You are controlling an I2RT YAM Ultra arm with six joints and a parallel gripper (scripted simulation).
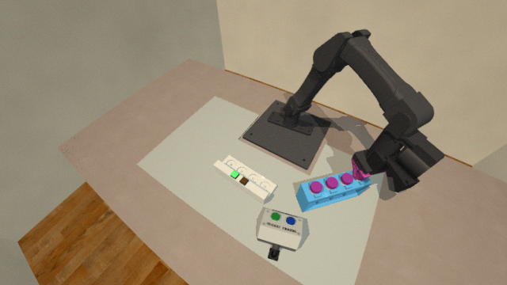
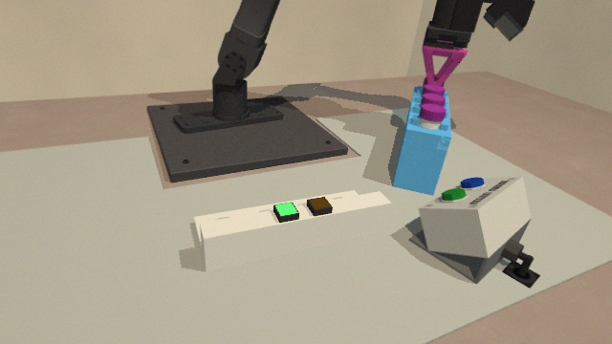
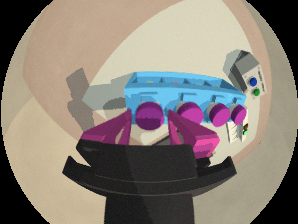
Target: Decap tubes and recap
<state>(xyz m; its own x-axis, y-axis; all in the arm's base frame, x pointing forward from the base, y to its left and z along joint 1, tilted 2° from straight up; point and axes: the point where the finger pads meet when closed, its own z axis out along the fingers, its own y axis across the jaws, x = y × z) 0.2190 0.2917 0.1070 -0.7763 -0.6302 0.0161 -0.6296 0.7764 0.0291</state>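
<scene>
Right now the green ready key is 21 cm ahead of my hand, 20 cm to the right of it and 5 cm below it. The rest, counted from my hand: blue cycle key (21 cm ahead, 15 cm to the right, 5 cm below).
</scene>
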